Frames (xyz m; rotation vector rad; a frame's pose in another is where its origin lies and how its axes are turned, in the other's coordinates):
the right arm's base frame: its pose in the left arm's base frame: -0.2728 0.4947 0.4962 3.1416 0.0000 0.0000
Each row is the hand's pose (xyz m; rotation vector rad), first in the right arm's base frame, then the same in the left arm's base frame.
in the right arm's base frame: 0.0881 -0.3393 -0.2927 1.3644 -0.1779 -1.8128
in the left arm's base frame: -0.1847 0.8340 0.7889 -0.9954 -1.7157 0.1684
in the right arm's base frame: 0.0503 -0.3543 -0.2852 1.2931 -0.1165 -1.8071
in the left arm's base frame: -0.2225 0.8490 0.7814 -1.0600 -1.7453 0.1125
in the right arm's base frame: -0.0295 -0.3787 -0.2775 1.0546 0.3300 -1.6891
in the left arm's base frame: -0.3023 0.8734 0.7737 -1.3213 -1.7575 -0.3434
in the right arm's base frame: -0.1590 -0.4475 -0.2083 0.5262 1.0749 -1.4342
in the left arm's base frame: -0.4318 0.9422 0.7045 -1.6390 -1.7014 -1.2752
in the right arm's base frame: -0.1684 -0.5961 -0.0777 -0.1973 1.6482 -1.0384
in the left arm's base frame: -0.4412 1.0908 0.5739 1.6650 1.3137 2.0851
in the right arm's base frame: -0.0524 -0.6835 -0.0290 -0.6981 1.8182 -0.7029
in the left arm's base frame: -0.3252 1.1782 0.5252 1.3614 0.7789 2.0147
